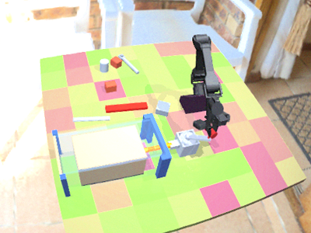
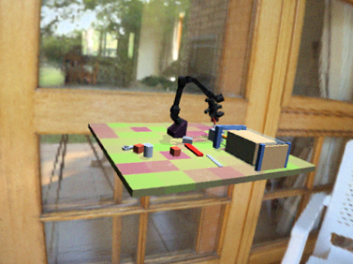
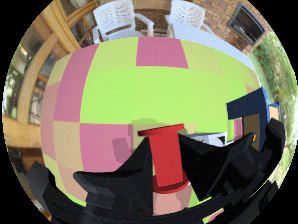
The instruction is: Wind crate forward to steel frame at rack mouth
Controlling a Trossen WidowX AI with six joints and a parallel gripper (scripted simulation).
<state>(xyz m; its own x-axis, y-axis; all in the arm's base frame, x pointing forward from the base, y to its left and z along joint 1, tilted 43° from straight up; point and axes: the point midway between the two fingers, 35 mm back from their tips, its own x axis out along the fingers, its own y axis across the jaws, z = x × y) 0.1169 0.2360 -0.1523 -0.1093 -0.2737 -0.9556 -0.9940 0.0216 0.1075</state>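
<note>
Right now the winch handle is 30 mm ahead of my gripper tip, 30 mm to the right of it and 30 mm below it. The rest, counted from my gripper tip: grey block 90 mm ahead, 330 mm to the right, 120 mm below; then grey winch 80 mm ahead, 70 mm to the right, 100 mm below; then red grip 20 mm to the right.
</note>
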